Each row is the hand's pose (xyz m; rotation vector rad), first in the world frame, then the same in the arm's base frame.
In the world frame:
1: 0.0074 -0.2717 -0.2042 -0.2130 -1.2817 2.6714
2: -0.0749 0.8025 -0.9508 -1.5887 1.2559 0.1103
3: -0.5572 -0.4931 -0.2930 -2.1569 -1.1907 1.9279
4: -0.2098 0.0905 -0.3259 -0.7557 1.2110 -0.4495
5: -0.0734 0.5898 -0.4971 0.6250 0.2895 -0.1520
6: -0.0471 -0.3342 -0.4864 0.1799 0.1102 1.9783
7: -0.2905 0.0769 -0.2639 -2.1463 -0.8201 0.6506
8: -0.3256 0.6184 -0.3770 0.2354 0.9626 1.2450
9: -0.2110 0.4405 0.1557 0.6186 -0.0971 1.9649
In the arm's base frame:
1: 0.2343 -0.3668 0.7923 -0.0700 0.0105 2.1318
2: 0.1647 -0.0770 -0.4842 -1.5627 2.4517 -0.5281
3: -0.2639 -0.0666 0.9856 -1.6727 0.4692 2.4048
4: 0.1824 -0.0697 0.4725 -1.0335 1.8556 -1.4730
5: 0.3722 -0.0027 -0.0341 -0.0842 0.4419 -1.1371
6: -0.0132 -0.4651 0.6675 0.2047 0.9394 0.9781
7: 0.1686 0.0113 0.5342 -2.4637 0.6329 1.0945
8: 0.3118 0.2557 0.0577 0.3118 1.5128 0.0566
9: 0.6554 0.2894 0.5153 0.4648 0.5978 0.9244

